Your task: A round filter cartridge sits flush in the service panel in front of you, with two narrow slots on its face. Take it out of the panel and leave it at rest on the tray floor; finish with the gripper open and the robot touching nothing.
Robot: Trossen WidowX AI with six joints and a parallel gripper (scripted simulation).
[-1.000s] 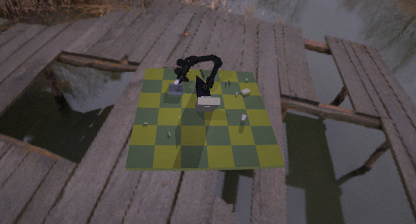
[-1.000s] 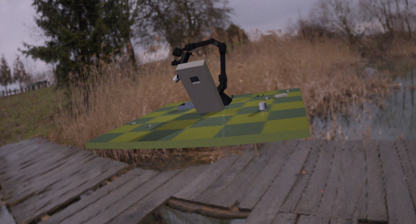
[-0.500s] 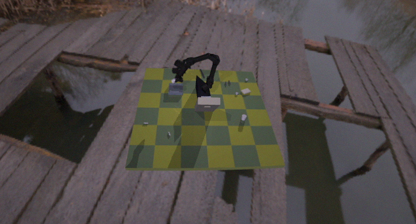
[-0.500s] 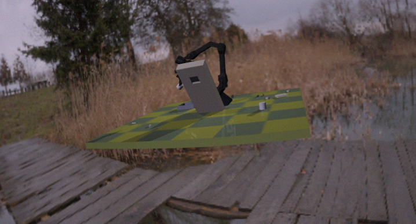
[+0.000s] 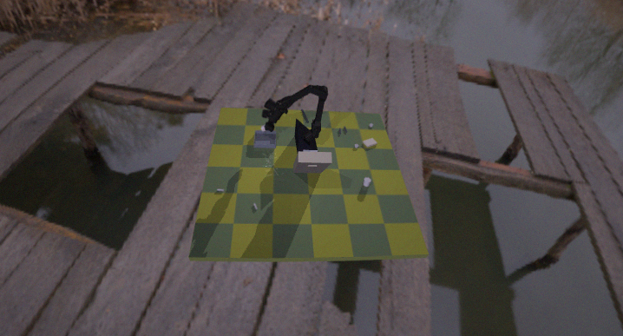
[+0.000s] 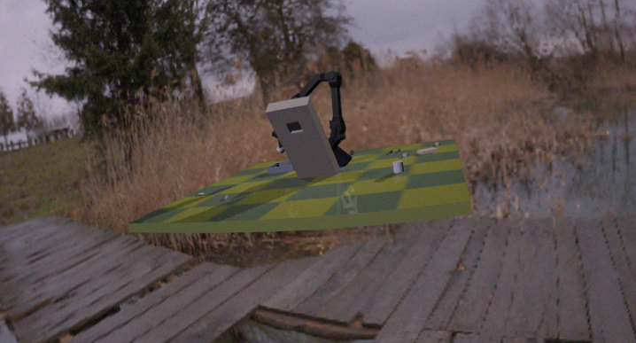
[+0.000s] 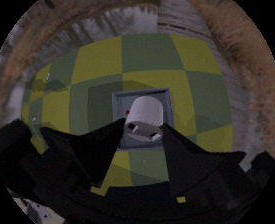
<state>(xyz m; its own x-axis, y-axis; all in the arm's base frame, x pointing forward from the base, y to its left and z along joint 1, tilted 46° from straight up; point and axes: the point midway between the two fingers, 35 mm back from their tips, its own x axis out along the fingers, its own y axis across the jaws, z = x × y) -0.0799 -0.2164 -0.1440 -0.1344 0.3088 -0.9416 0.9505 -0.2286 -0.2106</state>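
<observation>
My gripper tip is right at the filter cartridge. The rest, counted from my gripper tip: grey tray (110 mm below, 10 mm to the right, 10 mm behind); flat white block (760 mm to the left, 120 mm below, 60 mm ahead).
</observation>
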